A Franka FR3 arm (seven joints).
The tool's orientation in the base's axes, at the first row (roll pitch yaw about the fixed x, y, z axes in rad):
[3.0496 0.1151 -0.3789]
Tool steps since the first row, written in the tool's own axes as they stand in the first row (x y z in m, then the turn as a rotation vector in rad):
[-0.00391 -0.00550 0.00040 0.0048 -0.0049 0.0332]
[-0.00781 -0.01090 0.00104 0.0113 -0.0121 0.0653]
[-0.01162 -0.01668 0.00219 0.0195 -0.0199 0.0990]
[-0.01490 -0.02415 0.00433 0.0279 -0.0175 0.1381]
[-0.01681 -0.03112 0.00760 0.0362 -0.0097 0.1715]
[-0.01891 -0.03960 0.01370 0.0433 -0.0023 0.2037]
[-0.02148 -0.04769 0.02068 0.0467 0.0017 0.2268]
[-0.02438 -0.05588 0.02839 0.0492 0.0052 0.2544]
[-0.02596 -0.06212 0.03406 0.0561 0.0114 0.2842]
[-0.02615 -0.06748 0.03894 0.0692 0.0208 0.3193]
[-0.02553 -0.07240 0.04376 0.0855 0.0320 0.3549]
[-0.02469 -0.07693 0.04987 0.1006 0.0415 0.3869]
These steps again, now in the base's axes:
[-0.00169 0.00653 -0.00045 0.0015 0.0014 -0.0338]
[-0.00345 0.01295 -0.00113 0.0056 0.0043 -0.0670]
[-0.00505 0.01967 -0.00235 0.0112 0.0071 -0.1020]
[-0.00570 0.02773 -0.00478 0.0127 0.0001 -0.1414]
[-0.00542 0.03476 -0.00843 0.0128 -0.0117 -0.1747]
[-0.00518 0.04315 -0.01499 0.0122 -0.0225 -0.2067]
[-0.00563 0.05131 -0.02234 0.0107 -0.0285 -0.2296]
[-0.00645 0.05965 -0.03038 0.0079 -0.0339 -0.2568]
[-0.00646 0.06579 -0.03638 0.0078 -0.0434 -0.2865]
[-0.00540 0.07062 -0.04167 0.0116 -0.0585 -0.3219]
[-0.00374 0.07476 -0.04696 0.0177 -0.0764 -0.3580]
[-0.00220 0.07840 -0.05352 0.0237 -0.0922 -0.3905]

